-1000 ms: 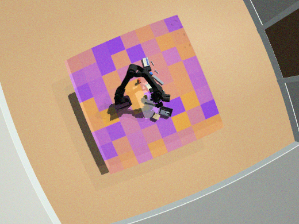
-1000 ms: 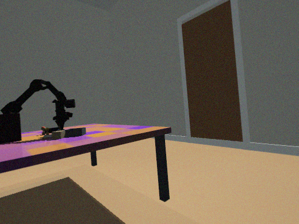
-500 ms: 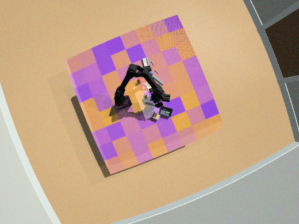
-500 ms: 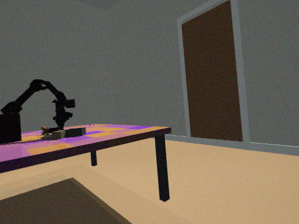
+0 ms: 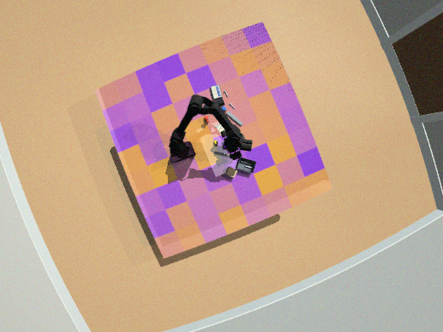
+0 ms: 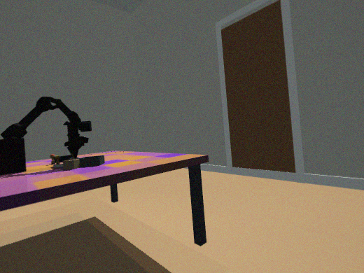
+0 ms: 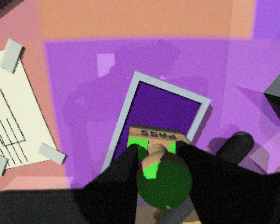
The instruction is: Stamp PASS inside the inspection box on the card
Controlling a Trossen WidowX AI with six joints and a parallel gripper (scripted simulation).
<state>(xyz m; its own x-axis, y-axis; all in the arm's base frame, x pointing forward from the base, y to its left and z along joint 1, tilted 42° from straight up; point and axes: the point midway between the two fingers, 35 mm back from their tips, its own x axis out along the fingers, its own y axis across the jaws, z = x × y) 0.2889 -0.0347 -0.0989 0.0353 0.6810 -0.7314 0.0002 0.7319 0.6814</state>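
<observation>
Right now my gripper tip is right at the green stamp. Also, from my gripper tip: white card (20 mm ahead, 130 mm to the left, 40 mm below); ink pad (30 mm below); yellow-topped stamp (80 mm behind, 50 mm to the left, 20 mm below).
</observation>
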